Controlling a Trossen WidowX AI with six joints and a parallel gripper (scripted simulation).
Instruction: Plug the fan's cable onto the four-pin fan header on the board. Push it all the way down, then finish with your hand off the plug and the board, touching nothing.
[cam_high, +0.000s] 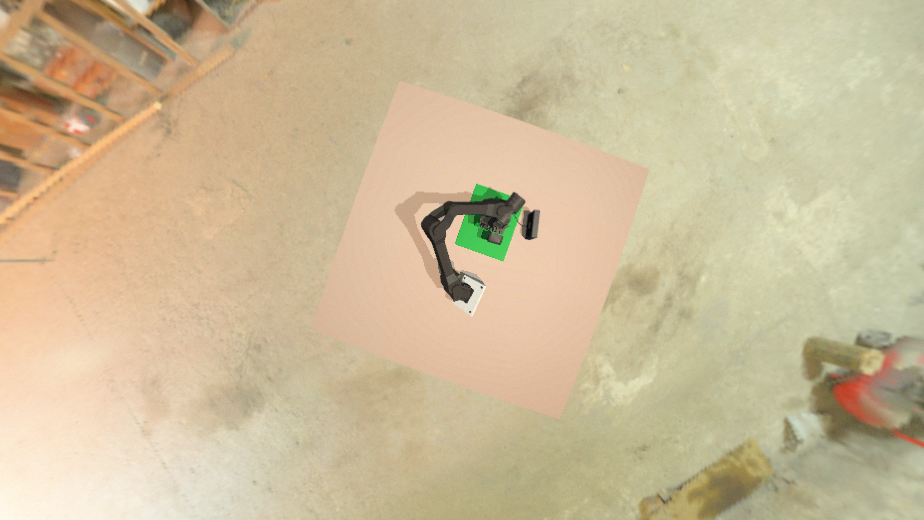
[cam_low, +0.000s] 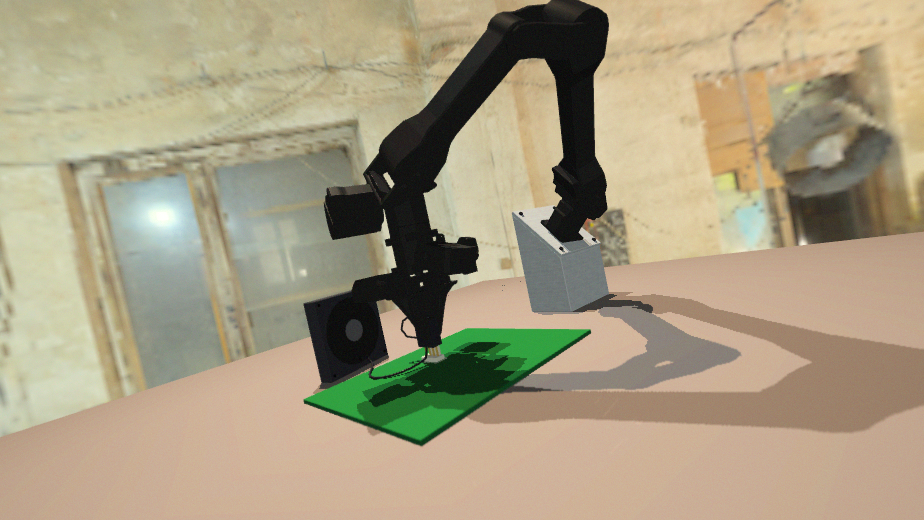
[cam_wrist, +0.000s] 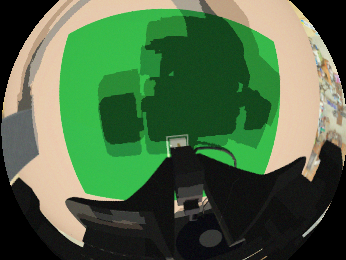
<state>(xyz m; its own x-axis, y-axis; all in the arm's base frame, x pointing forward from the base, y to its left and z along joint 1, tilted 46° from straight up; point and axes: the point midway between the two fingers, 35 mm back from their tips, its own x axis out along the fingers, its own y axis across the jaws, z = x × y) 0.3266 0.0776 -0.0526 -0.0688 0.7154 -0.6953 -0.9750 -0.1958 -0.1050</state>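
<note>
Now: the black plug 10 mm to the right of my gripper tip and 10 mm above it. Also, from my gripper tip: four-pin header: 40 mm below, 10 mm to the right; black fan: 130 mm to the right, 60 mm ahead, 20 mm above; green board: 50 mm below, 30 mm to the left.
</note>
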